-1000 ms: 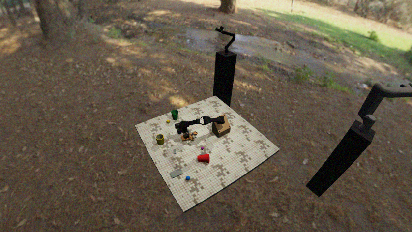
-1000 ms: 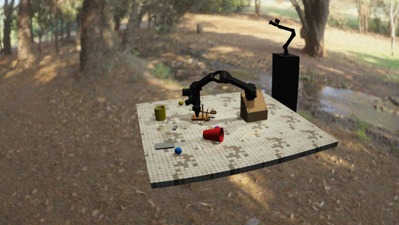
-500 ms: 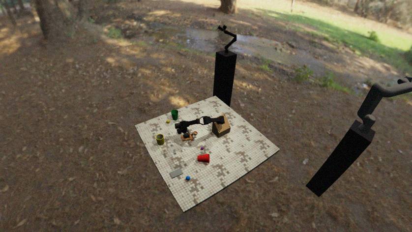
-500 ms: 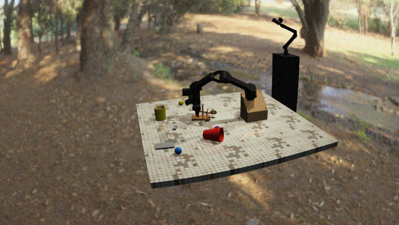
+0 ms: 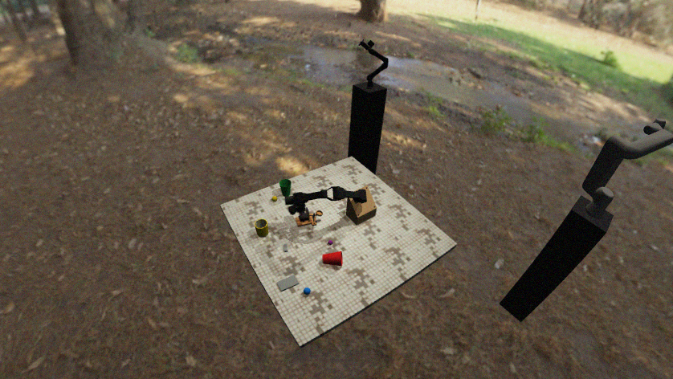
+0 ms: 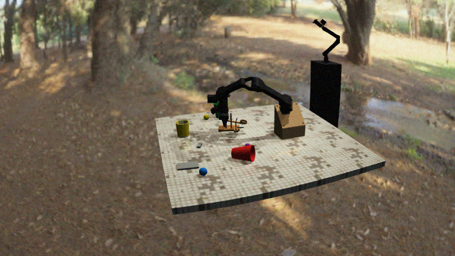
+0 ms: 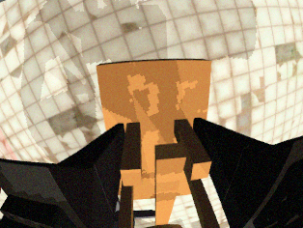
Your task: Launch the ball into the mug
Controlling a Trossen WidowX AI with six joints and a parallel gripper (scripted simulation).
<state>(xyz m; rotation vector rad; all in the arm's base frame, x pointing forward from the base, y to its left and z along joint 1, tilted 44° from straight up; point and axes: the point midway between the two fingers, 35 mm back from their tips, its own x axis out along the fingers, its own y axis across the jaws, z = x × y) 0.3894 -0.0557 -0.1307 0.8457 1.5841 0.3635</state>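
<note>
My gripper tip is 7 cm past the purple ball, 25 cm to the right of it and 6 cm above it. From my gripper tip the other things lie so: orange catapult 6 cm behind, 4 cm to the left, 2 cm above; small grey block 20 cm ahead, 11 cm to the left, 7 cm below; yellow mug 27 cm ahead, 10 cm to the right, 4 cm below.
</note>
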